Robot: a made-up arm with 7 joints.
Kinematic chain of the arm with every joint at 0, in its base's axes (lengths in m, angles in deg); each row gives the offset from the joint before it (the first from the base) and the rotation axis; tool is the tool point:
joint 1: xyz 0 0.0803 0 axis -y
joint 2: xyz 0 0.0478 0 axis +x
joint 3: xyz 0 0 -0.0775 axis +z
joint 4: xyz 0 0 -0.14 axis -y
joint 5: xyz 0 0 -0.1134 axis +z
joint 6: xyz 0 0 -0.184 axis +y
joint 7: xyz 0 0 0 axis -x
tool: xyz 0 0 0
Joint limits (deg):
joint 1: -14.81..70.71
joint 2: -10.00..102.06
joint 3: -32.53..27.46
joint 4: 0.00..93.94
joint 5: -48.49..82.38
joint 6: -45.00..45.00
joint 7: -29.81..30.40
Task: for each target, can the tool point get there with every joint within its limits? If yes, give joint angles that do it. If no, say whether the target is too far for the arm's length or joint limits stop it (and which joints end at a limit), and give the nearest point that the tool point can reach.
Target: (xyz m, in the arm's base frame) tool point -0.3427 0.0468 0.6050
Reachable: no: too far | nearest point -0.0782 0.2922 0.3063 | short by 0.468 m
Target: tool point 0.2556 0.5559 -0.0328
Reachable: yes | joints 49.69 60.75 8.31 28.49 44.98 -10.59 -24.24
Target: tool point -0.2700 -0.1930 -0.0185
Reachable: no: joint limits stop it (at a limit: joint 1, joint 2, joint 3, joint 4) | nearest point 0.1993 -0.0632 -0.2248 | short by 0.529 m
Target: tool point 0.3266 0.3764 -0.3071
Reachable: yes | joints 39.90 31.75 -23.32 11.30 26.57 21.71 -21.86
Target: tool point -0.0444 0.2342 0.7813
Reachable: no: too far | nearest point -0.0180 0.3036 0.3175 | short by 0.470 m
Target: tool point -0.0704 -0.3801 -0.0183
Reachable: no: joint limits stop it (at a limit: joint 1, joint 2, joint 3, joint 4) | nearest point 0.1993 -0.0632 -0.2248 | short by 0.465 m
